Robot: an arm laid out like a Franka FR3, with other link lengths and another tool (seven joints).
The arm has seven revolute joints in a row. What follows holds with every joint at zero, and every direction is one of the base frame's. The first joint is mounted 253.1 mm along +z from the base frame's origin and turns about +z. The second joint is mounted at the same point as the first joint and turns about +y. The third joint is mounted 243.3 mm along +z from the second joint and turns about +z. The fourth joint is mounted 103.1 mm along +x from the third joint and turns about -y. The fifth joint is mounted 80.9 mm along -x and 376.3 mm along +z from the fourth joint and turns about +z. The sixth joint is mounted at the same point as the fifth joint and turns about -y. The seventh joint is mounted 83.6 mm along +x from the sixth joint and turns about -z. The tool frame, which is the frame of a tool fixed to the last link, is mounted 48 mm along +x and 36 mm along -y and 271.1 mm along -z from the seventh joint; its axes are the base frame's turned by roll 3.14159, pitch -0.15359 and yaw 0.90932 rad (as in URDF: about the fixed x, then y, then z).
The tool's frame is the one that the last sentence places.
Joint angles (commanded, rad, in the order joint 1, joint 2, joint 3, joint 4, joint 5, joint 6, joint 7), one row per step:
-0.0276 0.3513 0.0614 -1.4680 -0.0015 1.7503 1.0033
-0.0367 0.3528 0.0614 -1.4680 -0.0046 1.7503 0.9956
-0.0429 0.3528 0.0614 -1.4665 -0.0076 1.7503 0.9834
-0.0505 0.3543 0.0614 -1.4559 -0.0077 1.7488 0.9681
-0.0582 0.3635 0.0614 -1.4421 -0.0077 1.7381 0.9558
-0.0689 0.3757 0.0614 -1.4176 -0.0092 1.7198 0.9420
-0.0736 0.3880 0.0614 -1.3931 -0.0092 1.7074 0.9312
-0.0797 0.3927 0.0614 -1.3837 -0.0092 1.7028 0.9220
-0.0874 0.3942 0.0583 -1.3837 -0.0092 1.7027 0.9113
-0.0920 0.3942 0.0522 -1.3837 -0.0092 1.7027 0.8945
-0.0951 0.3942 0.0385 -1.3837 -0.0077 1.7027 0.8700
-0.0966 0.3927 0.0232 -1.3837 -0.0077 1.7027 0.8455
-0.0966 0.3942 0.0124 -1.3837 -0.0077 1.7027 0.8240
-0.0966 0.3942 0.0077 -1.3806 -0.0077 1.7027 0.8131
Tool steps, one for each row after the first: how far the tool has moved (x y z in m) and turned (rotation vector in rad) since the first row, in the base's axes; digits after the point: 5 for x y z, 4 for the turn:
-0.00001 -0.00651 -0.00081 -0.0024 0.0013 -0.0007
0.00092 -0.01119 -0.00003 -0.0045 -0.0005 0.0060
0.00392 -0.01610 0.00362 -0.0034 -0.0083 0.0135
0.00432 -0.02105 0.00326 -0.0021 -0.0024 0.0179
0.00520 -0.02839 0.00536 -0.0018 0.0034 0.0210
0.00776 -0.03160 0.00768 -0.0004 0.0034 0.0267
0.00875 -0.03557 0.00856 0.0005 0.0031 0.0296
0.00839 -0.04239 0.00757 0.0003 0.0047 0.0298
0.00851 -0.04911 0.00756 -0.0008 0.0046 0.0363
0.00846 -0.05921 0.00755 -0.0028 0.0048 0.0446
0.00839 -0.06967 0.00865 -0.0070 0.0037 0.0534
0.00838 -0.07635 0.00780 -0.0094 0.0055 0.0649
0.00936 -0.07933 0.00926 -0.0107 0.0026 0.0714

